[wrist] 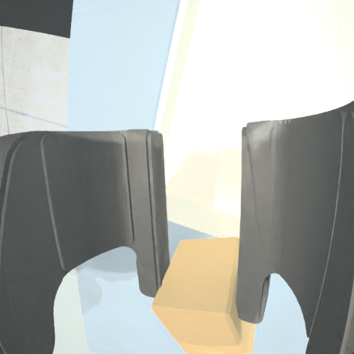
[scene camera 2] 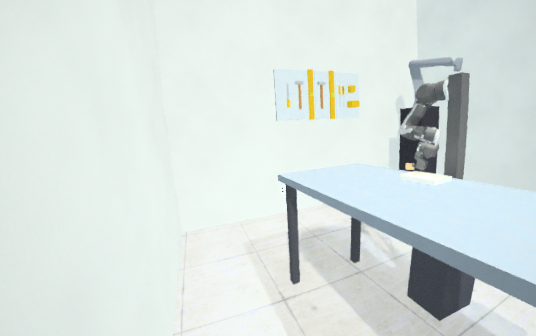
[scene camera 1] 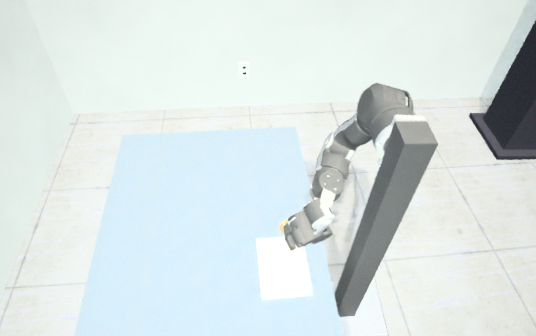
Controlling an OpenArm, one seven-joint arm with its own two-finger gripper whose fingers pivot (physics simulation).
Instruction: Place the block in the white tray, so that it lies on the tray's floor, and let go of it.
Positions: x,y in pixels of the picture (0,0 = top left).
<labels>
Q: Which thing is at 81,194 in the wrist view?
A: My gripper.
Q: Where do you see a dark grey post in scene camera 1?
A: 411,145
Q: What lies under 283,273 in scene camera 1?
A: A white tray.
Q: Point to a dark grey post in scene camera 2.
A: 458,84
</labels>
